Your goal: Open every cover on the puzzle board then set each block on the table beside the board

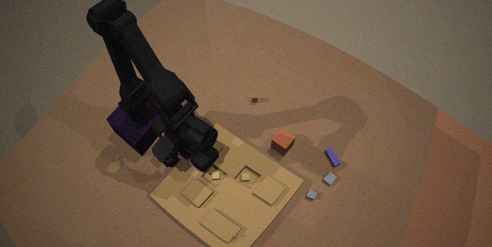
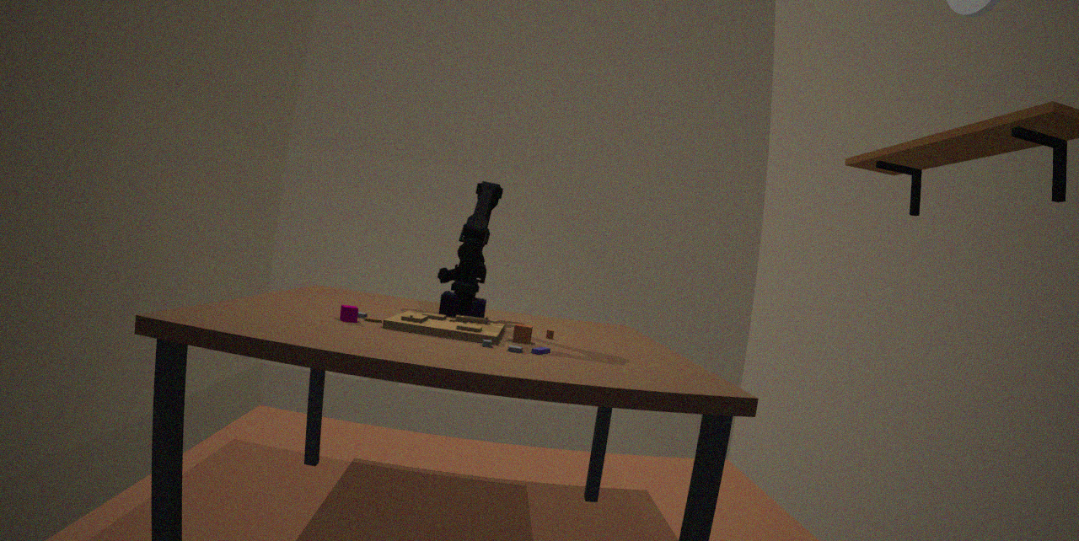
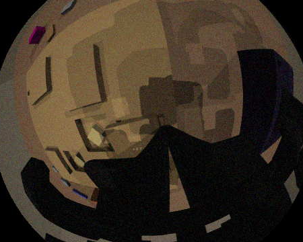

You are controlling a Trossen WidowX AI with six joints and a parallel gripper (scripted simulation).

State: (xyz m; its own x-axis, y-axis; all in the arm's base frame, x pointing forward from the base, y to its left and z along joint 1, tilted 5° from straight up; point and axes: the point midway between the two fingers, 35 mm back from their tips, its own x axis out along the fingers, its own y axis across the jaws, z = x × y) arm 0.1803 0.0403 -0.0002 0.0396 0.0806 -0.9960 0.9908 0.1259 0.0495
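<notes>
The tan puzzle board lies 13 cm ahead of my gripper tip, 1 cm to the right of it and 1 cm below it. Round my gripper tip: small orange block 27 cm to the left, 2 cm below, 2 cm behind; grey block 25 cm to the right, 18 cm ahead, 3 cm below; orange cube 21 cm to the left, 14 cm ahead, 1 cm below.
</notes>
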